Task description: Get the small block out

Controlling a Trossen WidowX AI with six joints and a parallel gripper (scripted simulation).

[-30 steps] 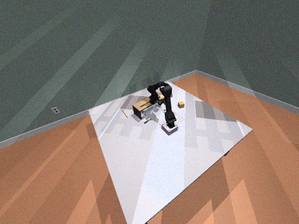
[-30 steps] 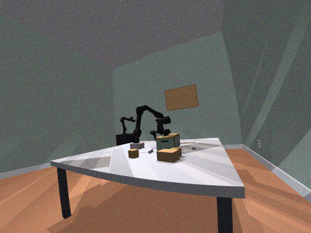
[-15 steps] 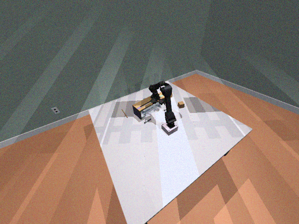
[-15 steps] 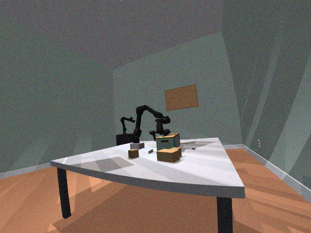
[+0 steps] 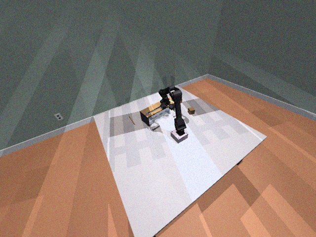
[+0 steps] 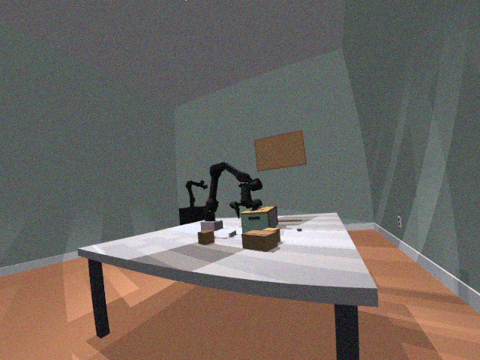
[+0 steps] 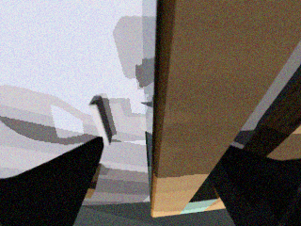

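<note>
Right now the green block is 60 mm ahead of my gripper tip and 10 mm to the right of it. Round my gripper tip: clear-fronted box: 20 mm ahead, 110 mm to the left, 30 mm below; then thin wooden stick: 160 mm ahead, 410 mm to the left, 90 mm below.
</note>
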